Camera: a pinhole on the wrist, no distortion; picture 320 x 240 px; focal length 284.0 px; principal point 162.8 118.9 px. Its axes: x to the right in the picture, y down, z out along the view. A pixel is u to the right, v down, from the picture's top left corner.
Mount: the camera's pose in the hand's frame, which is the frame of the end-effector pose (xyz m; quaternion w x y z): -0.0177 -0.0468 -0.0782 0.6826 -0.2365 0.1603 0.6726
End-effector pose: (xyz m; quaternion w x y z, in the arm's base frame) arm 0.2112 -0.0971 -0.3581 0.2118 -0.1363 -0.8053 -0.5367
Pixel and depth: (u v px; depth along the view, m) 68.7 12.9 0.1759
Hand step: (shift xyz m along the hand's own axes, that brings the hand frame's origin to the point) 0.0275 -0.0001 0.1073
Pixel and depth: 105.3 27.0 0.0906
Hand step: 0.0016 -0.0130 0.0106
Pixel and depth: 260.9 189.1 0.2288
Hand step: -0.0932 0.1421 0.0647
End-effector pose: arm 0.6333 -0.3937 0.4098 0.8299 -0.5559 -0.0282 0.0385
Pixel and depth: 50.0 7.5 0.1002
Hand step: 0.0097 -0.0257 0.0312
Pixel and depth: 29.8 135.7 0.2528
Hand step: -0.0629 -0.0106 0.1953
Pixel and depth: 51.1 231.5 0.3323
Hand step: -0.1874 0.0198 0.2559
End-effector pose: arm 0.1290 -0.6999 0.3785 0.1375 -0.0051 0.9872 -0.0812
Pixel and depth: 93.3 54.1 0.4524
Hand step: 0.0351 0.1053 0.3709
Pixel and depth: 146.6 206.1 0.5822
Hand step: -0.2547 0.2358 0.4076
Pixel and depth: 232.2 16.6 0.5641
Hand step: 0.1343 0.3765 0.3416
